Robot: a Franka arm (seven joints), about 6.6 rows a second.
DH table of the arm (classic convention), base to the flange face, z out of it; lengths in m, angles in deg. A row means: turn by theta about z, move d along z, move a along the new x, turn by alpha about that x. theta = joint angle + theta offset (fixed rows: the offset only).
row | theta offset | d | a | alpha
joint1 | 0 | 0.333 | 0 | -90
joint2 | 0 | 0 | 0 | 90
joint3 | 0 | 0.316 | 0.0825 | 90
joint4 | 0 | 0 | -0.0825 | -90
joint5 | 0 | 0.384 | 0 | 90
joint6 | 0 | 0 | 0.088 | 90
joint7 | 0 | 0.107 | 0 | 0
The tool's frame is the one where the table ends.
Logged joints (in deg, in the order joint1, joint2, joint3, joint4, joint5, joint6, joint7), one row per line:
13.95, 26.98, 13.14, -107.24, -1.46, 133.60, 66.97
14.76, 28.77, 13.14, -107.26, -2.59, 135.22, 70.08
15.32, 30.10, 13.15, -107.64, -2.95, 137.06, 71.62
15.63, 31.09, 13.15, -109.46, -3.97, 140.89, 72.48
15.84, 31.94, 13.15, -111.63, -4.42, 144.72, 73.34
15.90, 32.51, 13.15, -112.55, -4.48, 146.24, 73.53
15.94, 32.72, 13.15, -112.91, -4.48, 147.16, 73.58
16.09, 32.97, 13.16, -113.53, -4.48, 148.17, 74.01
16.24, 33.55, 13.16, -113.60, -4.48, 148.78, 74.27
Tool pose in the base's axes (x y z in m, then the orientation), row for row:
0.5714, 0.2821, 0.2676, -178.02, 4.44, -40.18
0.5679, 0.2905, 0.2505, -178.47, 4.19, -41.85
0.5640, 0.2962, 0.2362, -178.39, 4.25, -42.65
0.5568, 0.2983, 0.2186, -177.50, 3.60, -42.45
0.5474, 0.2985, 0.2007, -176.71, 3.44, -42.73
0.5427, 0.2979, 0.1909, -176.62, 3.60, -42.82
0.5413, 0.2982, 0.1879, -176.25, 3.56, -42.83
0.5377, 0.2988, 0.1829, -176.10, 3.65, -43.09
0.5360, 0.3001, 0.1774, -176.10, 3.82, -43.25
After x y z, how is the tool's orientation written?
As angles about the fixed x, y, z axes (roll, pitch, yaw), in degrees.
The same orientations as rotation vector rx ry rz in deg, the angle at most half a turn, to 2 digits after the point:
-165.75, 60.75, 5.38
-165.29, 63.30, 5.20
-164.74, 64.41, 5.21
-164.32, 63.95, 3.77
-163.53, 64.13, 3.07
-163.34, 64.22, 3.24
-163.03, 64.13, 2.97
-162.71, 64.45, 3.00
-162.55, 64.65, 3.23

